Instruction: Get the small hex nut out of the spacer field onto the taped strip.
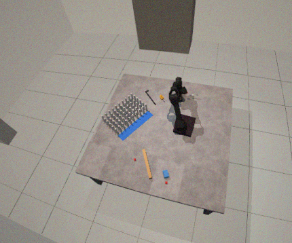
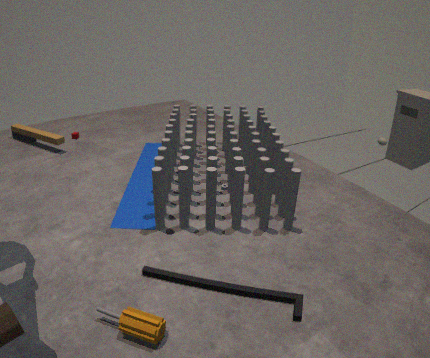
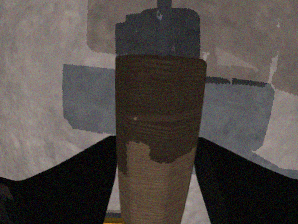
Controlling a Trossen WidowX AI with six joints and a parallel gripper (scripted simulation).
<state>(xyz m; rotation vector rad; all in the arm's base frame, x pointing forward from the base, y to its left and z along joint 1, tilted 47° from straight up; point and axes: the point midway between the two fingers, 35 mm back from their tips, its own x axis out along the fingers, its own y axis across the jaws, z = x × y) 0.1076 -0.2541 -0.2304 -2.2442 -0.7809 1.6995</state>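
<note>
Right now my gripper tip is 100 mm past the brown-handled tool and 30 mm to the left of it. The rest, counted from my gripper tip: blue taped strip (350 mm ahead, 390 mm to the left, 70 mm below); blue block (50 mm behind, 810 mm to the left, 50 mm below); screwdriver (170 mm ahead, 50 mm below).
</note>
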